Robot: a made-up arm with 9 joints.
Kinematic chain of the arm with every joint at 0, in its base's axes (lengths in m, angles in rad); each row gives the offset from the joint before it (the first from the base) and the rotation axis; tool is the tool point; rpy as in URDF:
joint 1: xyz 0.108 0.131 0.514 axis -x
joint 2: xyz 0.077 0 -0.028 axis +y
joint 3: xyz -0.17 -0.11 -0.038 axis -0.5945 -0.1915 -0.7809
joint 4: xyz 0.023 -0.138 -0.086 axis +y
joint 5: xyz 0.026 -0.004 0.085 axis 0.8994 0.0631 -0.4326
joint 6: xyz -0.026 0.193 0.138 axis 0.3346 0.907 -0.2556
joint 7: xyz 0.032 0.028 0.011 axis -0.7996 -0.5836 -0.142
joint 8: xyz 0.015 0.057 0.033 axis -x
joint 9: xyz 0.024 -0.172 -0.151 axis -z
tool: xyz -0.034 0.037 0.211 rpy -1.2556 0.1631 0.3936
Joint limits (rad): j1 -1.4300..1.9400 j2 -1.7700..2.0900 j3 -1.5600..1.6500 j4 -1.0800..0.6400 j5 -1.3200..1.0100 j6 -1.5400..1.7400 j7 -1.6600..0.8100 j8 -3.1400..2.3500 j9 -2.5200..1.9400
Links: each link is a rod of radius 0.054 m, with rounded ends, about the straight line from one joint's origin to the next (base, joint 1, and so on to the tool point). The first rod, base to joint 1, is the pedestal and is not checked.
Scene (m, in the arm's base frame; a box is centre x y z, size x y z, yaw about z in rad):
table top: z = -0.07
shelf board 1: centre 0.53 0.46 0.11 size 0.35 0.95 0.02 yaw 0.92
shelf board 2: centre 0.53 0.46 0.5 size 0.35 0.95 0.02 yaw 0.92
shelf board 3: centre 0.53 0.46 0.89 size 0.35 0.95 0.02 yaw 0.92
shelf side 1: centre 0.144 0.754 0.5 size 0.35 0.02 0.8 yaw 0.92
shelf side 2: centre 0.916 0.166 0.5 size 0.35 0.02 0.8 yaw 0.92
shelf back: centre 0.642 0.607 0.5 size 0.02 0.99 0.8 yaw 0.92
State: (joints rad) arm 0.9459 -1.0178 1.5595 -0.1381 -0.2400 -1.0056 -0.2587 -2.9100 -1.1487
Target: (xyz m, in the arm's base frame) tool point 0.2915 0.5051 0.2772
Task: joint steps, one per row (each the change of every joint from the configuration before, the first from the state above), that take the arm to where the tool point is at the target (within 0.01 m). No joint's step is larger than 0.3 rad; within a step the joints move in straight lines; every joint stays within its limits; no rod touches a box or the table.
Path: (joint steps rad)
1: 0.1420 0.2818 -0.0778 -0.0971 0.1786 -0.0763 0.1527 0.0530 -0.1292
2: 0.1420 0.2818 -0.0778 -0.0971 0.1785 -0.0764 0.1526 0.0529 -0.1293
3: 0.1420 0.2818 -0.0778 -0.0971 0.1786 -0.0763 0.1527 0.0530 -0.1292
4: 0.1421 0.2818 -0.0778 -0.0971 0.1786 -0.0764 0.1527 0.0530 -0.1292
5: 0.1420 0.2818 -0.0778 -0.0971 0.1786 -0.0763 0.1527 0.0529 -0.1292
6: 0.1420 0.2818 -0.0778 -0.0971 0.1785 -0.0764 0.1526 0.0530 -0.1293
7: 0.1420 0.2818 -0.0778 -0.0971 0.1786 -0.0763 0.1527 0.0530 -0.1292

